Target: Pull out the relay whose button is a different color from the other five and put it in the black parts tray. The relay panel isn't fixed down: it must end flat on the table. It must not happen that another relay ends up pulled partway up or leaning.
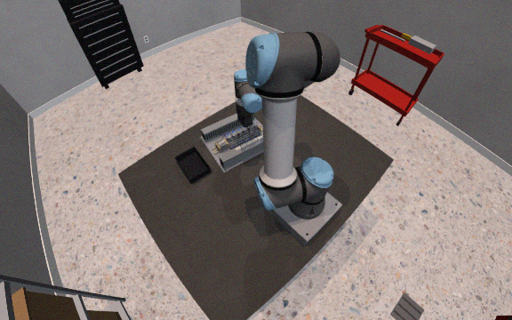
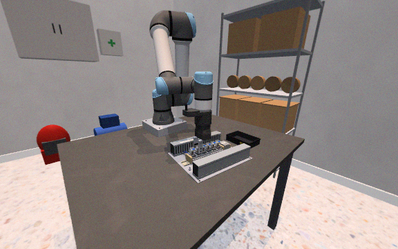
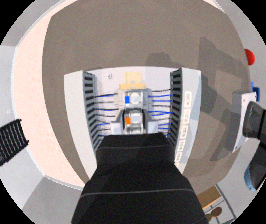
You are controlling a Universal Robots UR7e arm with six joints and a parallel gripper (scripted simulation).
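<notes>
The relay is 10 mm below my hand. The rest, counted from my hand: black parts tray: 60 mm ahead, 330 mm to the left, 50 mm below; relay panel: 20 mm ahead, 70 mm to the left, 30 mm below.
</notes>
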